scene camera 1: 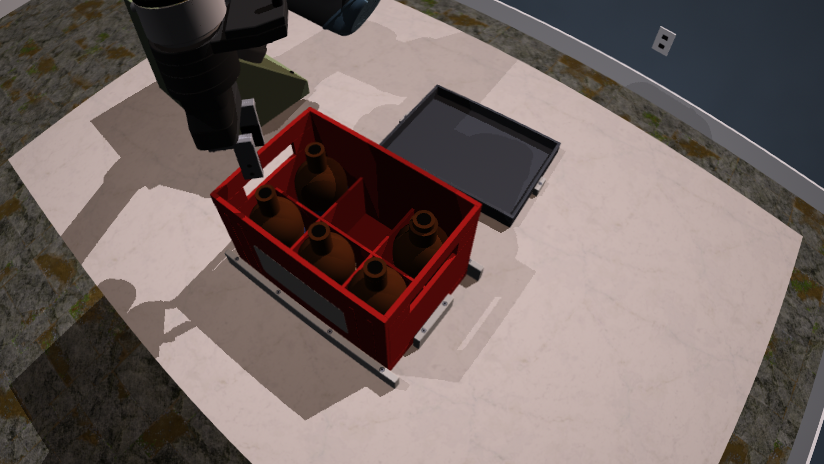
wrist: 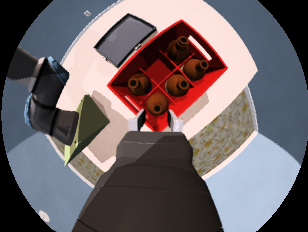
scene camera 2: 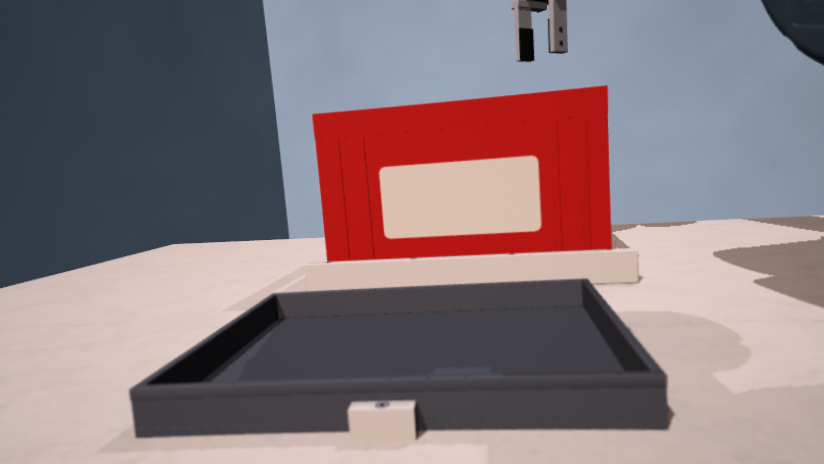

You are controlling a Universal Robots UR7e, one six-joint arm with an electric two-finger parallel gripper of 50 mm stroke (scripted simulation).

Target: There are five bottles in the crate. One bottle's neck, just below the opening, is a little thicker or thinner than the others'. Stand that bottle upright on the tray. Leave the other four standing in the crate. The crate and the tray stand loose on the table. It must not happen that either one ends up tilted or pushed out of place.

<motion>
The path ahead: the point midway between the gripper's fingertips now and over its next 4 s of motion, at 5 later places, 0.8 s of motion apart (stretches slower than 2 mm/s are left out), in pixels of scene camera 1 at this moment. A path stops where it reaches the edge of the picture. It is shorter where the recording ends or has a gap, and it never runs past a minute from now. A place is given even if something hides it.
The gripper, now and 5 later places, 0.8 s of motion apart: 254, 160; 257, 167; 261, 181; 262, 184; 265, 193; 268, 201
</motion>
